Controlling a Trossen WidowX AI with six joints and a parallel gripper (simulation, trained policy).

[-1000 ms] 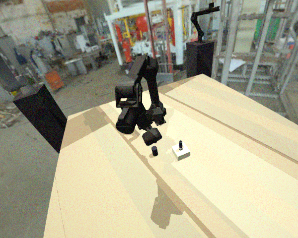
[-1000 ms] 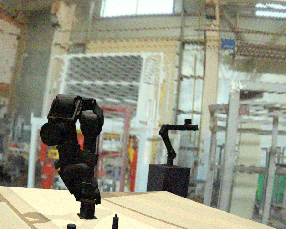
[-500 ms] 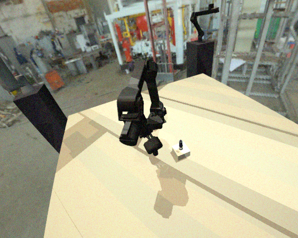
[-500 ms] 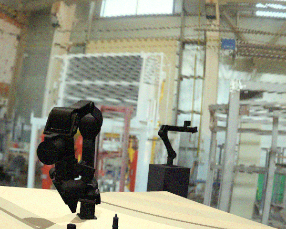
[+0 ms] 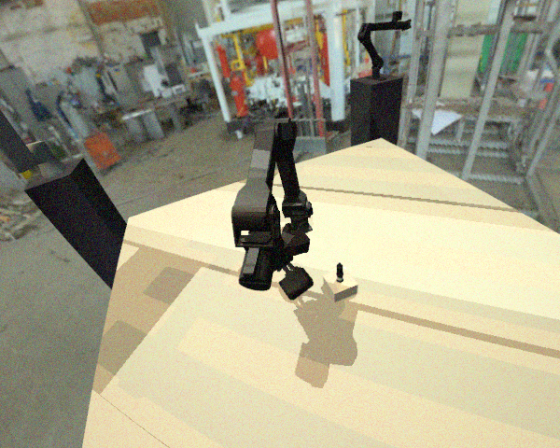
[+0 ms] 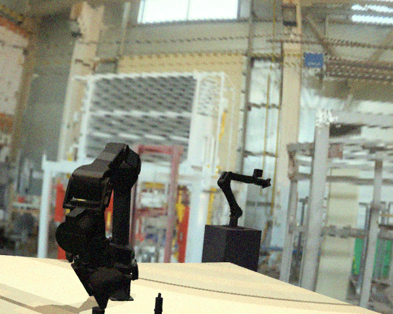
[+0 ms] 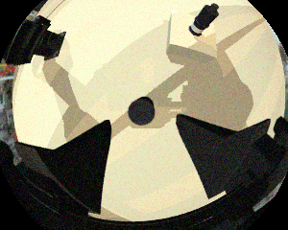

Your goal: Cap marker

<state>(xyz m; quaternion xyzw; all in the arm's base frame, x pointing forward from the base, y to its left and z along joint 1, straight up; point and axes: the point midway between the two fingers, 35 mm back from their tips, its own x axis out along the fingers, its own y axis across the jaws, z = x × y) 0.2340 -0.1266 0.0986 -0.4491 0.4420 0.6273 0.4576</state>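
My gripper tip is 40 mm above the marker cap. Also, from my gripper tip: marker (120 mm to the left, 50 mm ahead, 10 mm above); white holder block (120 mm to the left, 50 mm below, 50 mm ahead).
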